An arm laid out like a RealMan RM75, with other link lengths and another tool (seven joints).
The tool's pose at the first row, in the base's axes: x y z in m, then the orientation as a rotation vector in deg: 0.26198 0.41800 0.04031 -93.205 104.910 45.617
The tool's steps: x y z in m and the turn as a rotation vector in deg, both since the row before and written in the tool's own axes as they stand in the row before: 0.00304 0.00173 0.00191 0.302 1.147 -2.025; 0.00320 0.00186 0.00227 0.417 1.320 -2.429; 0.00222 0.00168 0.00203 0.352 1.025 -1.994; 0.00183 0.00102 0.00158 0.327 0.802 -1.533; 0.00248 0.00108 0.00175 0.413 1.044 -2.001
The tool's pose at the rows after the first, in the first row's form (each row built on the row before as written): 0.25997 0.41756 0.03690 -95.385 103.793 43.641; 0.25794 0.41717 0.03308 -97.882 102.372 41.233; 0.25625 0.41714 0.03008 -99.850 101.129 39.275; 0.25529 0.41697 0.02764 -101.311 100.163 37.695; 0.25436 0.41640 0.02461 -103.193 98.870 35.638
